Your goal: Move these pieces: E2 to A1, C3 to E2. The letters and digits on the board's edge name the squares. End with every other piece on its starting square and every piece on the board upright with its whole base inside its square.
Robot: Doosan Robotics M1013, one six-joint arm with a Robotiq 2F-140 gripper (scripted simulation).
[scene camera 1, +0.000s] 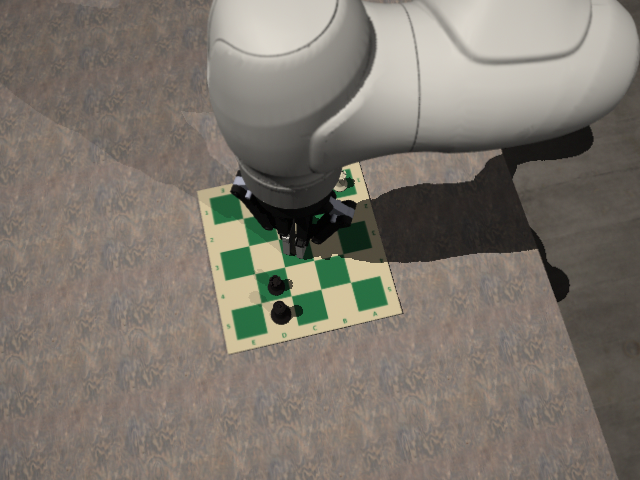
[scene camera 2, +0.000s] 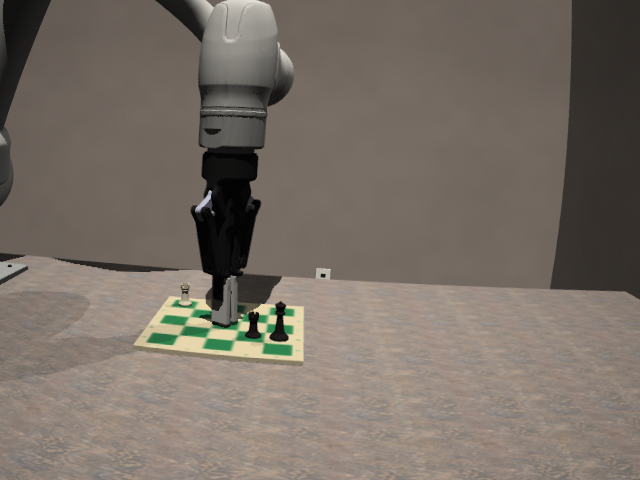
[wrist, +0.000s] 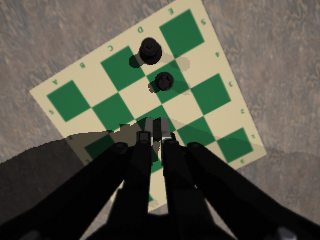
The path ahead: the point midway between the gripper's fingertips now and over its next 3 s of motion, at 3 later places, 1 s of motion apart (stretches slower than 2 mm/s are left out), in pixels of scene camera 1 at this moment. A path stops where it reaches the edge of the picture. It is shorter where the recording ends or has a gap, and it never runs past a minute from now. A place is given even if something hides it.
My gripper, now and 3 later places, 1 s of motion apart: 296, 246; 294, 220; 220, 205; 230, 231
